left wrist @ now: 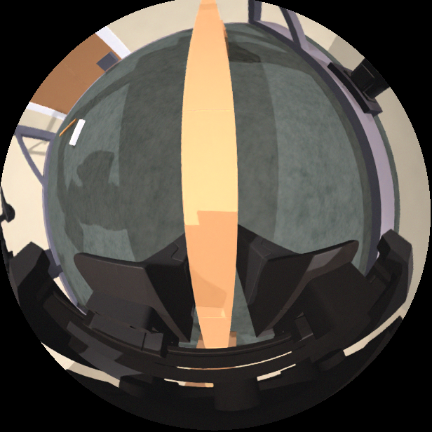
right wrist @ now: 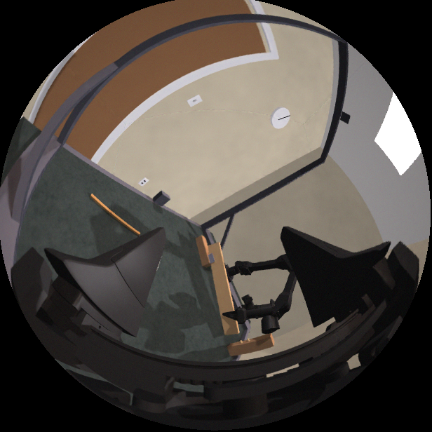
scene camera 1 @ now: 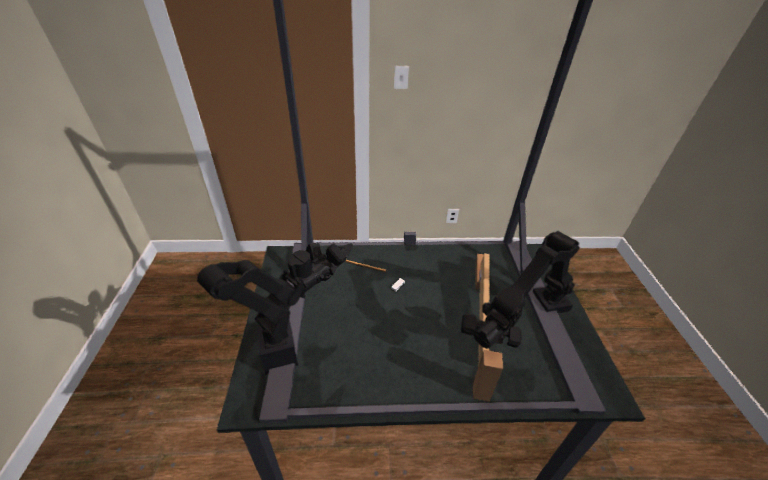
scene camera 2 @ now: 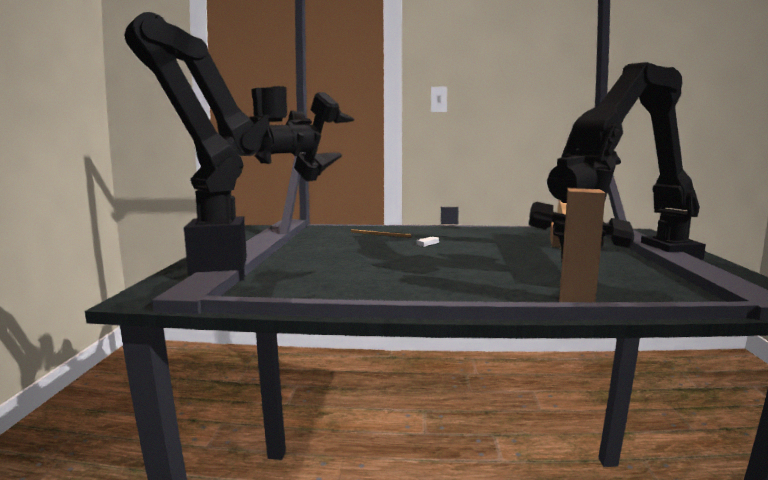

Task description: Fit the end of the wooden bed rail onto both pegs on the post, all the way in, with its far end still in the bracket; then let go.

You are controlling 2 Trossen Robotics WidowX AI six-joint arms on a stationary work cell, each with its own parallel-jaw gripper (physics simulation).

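Places are measured from the left arm's base along level axes (x right, y ahead, z up), in centimetres.
Pixels of known places: right gripper, between the fingertips: (scene camera 1: pixel 347 250) (scene camera 2: pixel 346 137); left arm's base, origin of its link: (scene camera 1: pixel 552 296) (scene camera 2: pixel 672 240); right arm's base, origin of its link: (scene camera 1: pixel 275 337) (scene camera 2: pixel 215 221).
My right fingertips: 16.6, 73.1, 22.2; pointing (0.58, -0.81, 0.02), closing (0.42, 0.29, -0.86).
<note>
Ahead of a thing's pixels: the offset from my right fingertips to its top centre, as dx, dy, dz. "spot": to the spot under its first point.
The long wooden bed rail (scene camera 1: pixel 484 288) (left wrist: pixel 210 160) (right wrist: pixel 223 290) runs from the far upright (right wrist: pixel 202 251) toward the near wooden post @(spot: -45.8, -31.5, -12.7) (scene camera 1: pixel 487 376) (scene camera 2: pixel 580 249) (right wrist: pixel 251 345). In the right wrist view, a narrow gap with small pegs shows between the rail's near end and the post. A small grey bracket (right wrist: pixel 211 258) shows at the far upright; how the rail sits in it is unclear. My left gripper (scene camera 1: pixel 490 333) (left wrist: pixel 215 228) is shut on the rail near the post; in scene camera 2 the post partly hides it. My right gripper (scene camera 2: pixel 346 136) (right wrist: pixel 225 233) is wide open and empty, high at the left.
A small white block @(+3.4, -19.5, -24.5) (scene camera 1: pixel 398 284) (scene camera 2: pixel 427 241) (left wrist: pixel 77 132) and a thin orange-brown rod @(+16.5, -9.4, -25.0) (scene camera 1: pixel 365 265) (scene camera 2: pixel 380 232) (right wrist: pixel 115 214) lie toward the back of the table. A low dark frame bar (scene camera 1: pixel 430 408) (scene camera 2: pixel 396 308) runs along the near edge beside the post.
</note>
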